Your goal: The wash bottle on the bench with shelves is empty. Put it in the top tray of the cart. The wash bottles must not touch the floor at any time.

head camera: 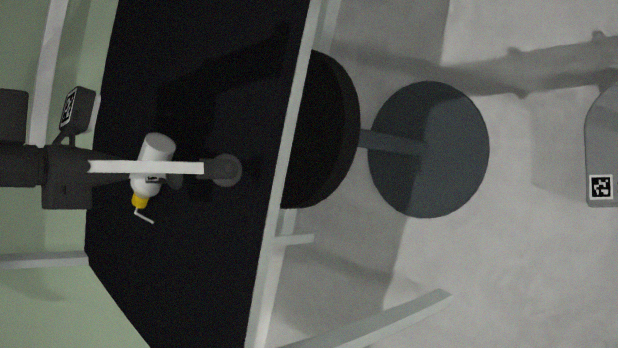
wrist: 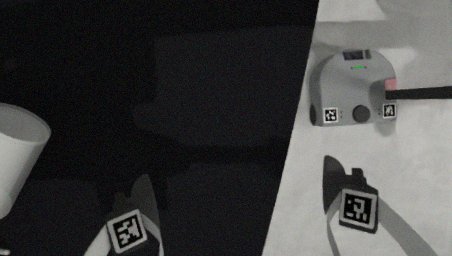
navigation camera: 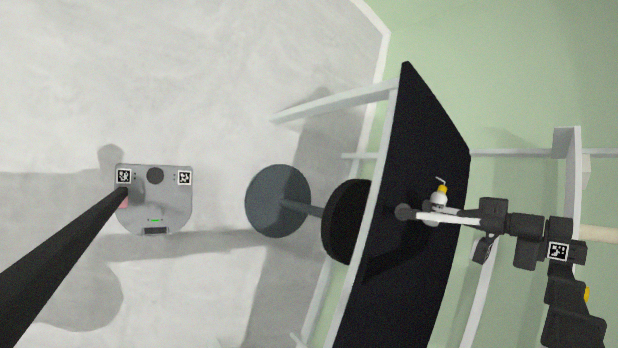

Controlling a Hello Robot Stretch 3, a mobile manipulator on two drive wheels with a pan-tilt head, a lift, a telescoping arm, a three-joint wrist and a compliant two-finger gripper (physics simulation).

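Pixels of known places: gripper, fingertip midpoint: (head camera: 209,173) (navigation camera: 409,208); robot's base, link origin: (navigation camera: 154,174).
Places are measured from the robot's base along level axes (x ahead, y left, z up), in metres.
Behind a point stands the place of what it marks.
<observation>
The wash bottle (head camera: 152,150) {x -0.067, y -0.711, z 0.966 m} (navigation camera: 438,199) {x -0.012, y -0.750, z 0.957 m} (wrist: 17,150), white with a yellow cap and a thin bent spout, lies on its side on the black top of the bench with shelves (head camera: 200,290) (navigation camera: 430,130) (wrist: 225,90). In the wrist view its base end shows at the left edge, outside the fingers. My gripper (head camera: 200,172) {x -0.021, y -0.527, z 0.966 m} (navigation camera: 416,209) {x -0.021, y -0.527, z 0.966 m} (wrist: 237,185) {x -0.021, y -0.527, z 0.966 m} is open above the bench top, its fingers wide apart with no object between them. In the head view a white finger crosses in front of the bottle and hides part of its middle. The cart does not show.
A stool with a black seat (head camera: 330,130) (navigation camera: 345,220) and round grey foot (head camera: 450,150) (navigation camera: 275,200) stands at the bench's front edge. My base (head camera: 605,140) {x -0.114, y -0.114, z 0.160 m} (navigation camera: 155,200) {x -0.102, y -0.003, z 0.160 m} (wrist: 355,90) is beyond it. A pale upright (head camera: 45,75) {x -0.290, y -1.155, z 1.088 m} is near my wrist, before the green wall.
</observation>
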